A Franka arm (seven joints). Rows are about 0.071 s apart.
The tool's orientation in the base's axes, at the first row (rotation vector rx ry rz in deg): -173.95 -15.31 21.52
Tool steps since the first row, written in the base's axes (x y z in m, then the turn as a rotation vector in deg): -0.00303 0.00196 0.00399 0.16 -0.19 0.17; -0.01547 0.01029 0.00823 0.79 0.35 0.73; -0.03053 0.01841 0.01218 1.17 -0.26 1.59; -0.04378 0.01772 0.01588 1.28 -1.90 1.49; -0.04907 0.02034 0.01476 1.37 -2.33 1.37; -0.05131 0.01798 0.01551 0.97 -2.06 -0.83; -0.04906 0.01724 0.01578 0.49 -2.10 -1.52
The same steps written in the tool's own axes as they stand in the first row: -0.00348 -0.00278 -0.00301 0.08 0.20 -0.21; -0.01485 -0.01338 -0.00363 0.65 -0.28 -0.89; -0.02870 -0.02418 -0.00333 0.70 0.30 -1.84; -0.04235 -0.02600 -0.00366 0.53 1.94 -1.85; -0.04666 -0.02934 -0.00114 0.57 2.39 -1.78; -0.04941 -0.02745 -0.00142 0.75 2.26 0.46; -0.04745 -0.02638 -0.00228 0.45 2.28 1.25
